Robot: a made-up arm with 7 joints. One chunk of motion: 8 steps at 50 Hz.
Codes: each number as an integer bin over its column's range. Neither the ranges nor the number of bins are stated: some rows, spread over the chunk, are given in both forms.
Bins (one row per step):
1: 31 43 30 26 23 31
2: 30 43 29 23 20 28
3: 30 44 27 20 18 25
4: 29 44 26 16 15 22
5: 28 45 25 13 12 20
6: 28 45 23 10 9 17
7: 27 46 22 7 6 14
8: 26 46 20 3 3 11
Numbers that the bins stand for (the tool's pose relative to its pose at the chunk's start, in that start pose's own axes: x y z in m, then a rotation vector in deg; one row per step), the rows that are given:
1: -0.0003 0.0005 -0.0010 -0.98 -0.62 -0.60
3: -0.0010 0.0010 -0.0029 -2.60 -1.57 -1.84
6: -0.0022 0.0014 -0.0054 -5.30 -3.29 -3.49
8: -0.0035 0.0019 -0.0073 -7.19 -4.43 -4.73
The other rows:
2: -0.0010 0.0005 -0.0016 -1.79 -1.19 -1.22
4: -0.0016 0.0010 -0.0035 -3.68 -2.14 -2.46
5: -0.0022 0.0014 -0.0041 -4.49 -2.71 -2.87
7: -0.0029 0.0019 -0.0060 -6.11 -3.86 -4.11

